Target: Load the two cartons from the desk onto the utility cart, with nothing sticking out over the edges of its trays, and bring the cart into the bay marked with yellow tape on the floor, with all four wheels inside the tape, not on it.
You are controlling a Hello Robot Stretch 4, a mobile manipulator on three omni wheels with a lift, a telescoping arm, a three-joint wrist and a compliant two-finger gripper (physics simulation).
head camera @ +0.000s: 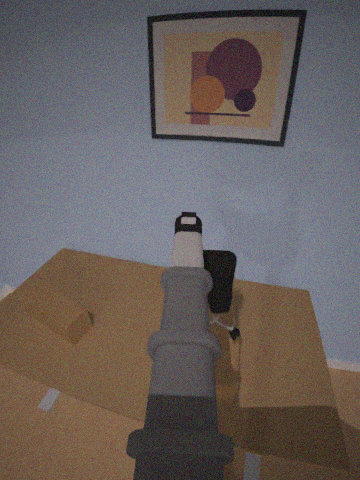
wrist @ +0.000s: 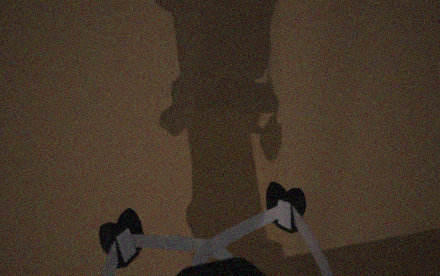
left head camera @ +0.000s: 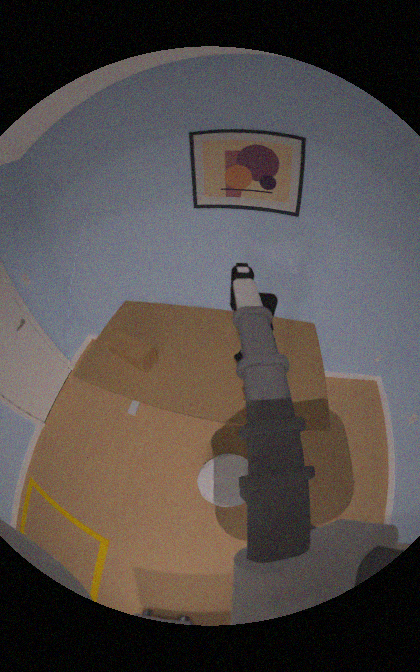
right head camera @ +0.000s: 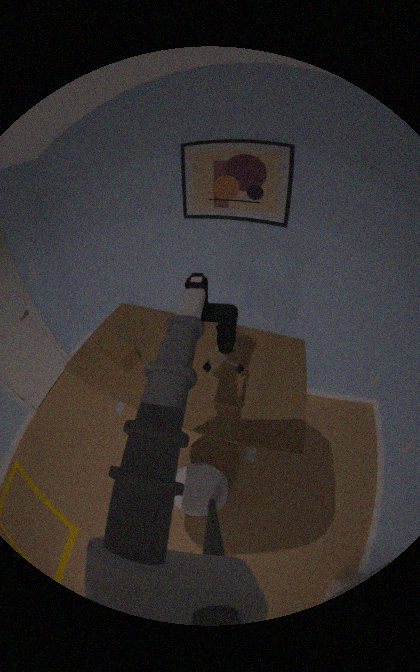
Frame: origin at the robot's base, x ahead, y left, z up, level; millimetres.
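Where they show: gripper, fingertip midpoint: (wrist: 205,211).
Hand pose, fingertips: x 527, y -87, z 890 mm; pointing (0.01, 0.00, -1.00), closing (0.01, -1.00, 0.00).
After its pixels a point has its place.
The brown desk (head camera: 285,340) @[x 646, y -423, z 694 mm] (left head camera: 200,360) (right head camera: 275,380) stands against the wall. One tan carton (head camera: 60,315) @[x 633, y 499, z 812 mm] (left head camera: 131,350) lies on its left part. The other carton (right head camera: 230,387) is on the desk below my gripper, in the arm's shadow; the arm partly hides it in the head view, and its outline is hard to make out in the wrist view. My gripper (right head camera: 224,367) (wrist: 205,211) @[x 527, y -87, z 890 mm] is open, fingers spread, pointing down above this carton, with nothing between the fingertips. Yellow tape (left head camera: 100,567) (right head camera: 67,555) marks the floor bay at lower left. I cannot clearly identify the utility cart.
A framed picture (head camera: 225,75) @[x 1071, y -121, z 1628 mm] hangs on the blue wall behind the desk. A pale door (left head camera: 25,350) is at the left. A tan block-like object with metal parts (left head camera: 165,617) shows at the bottom of the left head view. A pale round disc (right head camera: 202,487) lies low before the desk.
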